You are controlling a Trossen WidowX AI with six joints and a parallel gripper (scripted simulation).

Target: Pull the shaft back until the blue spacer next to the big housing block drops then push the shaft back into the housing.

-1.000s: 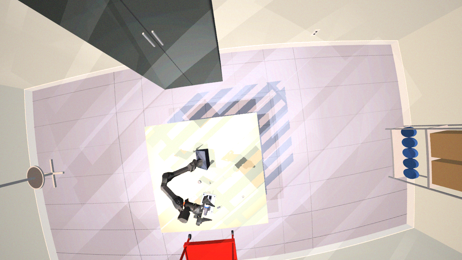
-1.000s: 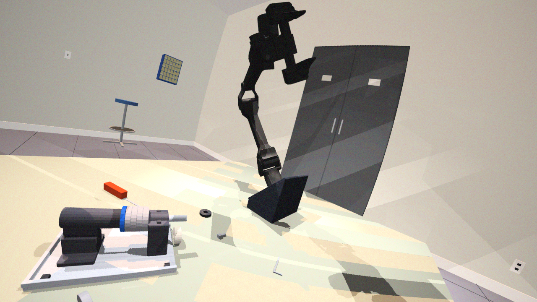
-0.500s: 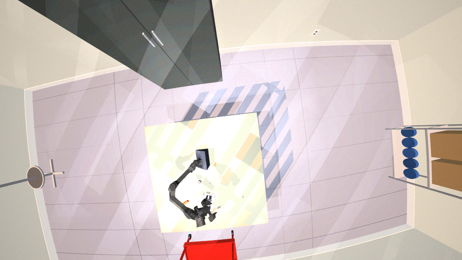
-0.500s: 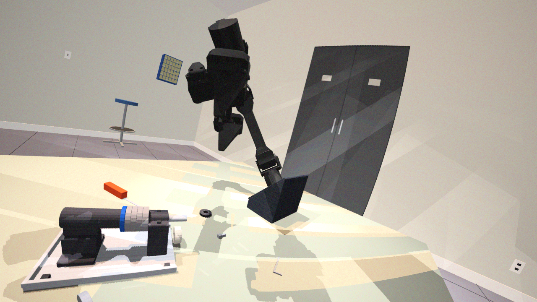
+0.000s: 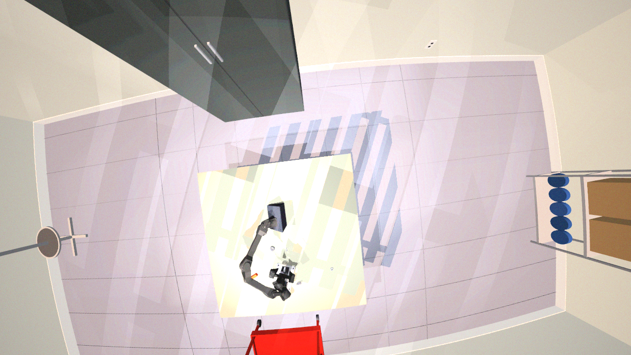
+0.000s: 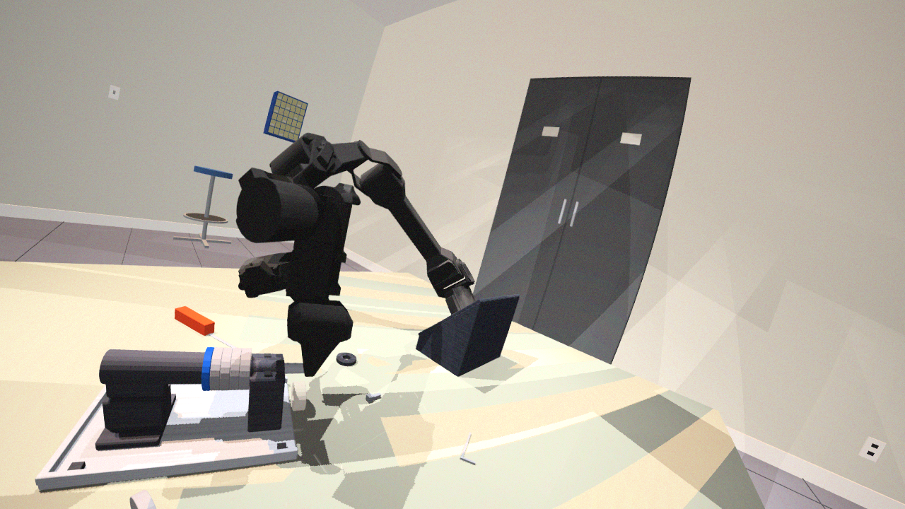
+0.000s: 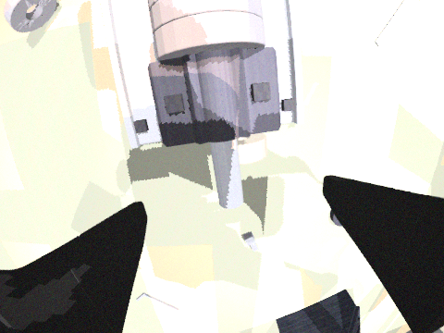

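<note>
Right now the grey shaft is 6 cm ahead of my gripper tip, 2 cm below it and 1 cm to the right of it. The rest, counted from my gripper tip: blue spacer (11 cm ahead, 2 cm to the right, 2 cm below); cream ring (8 cm below, 2 cm to the right); bolt (12 cm behind, 9 cm below, 1 cm to the left).
</note>
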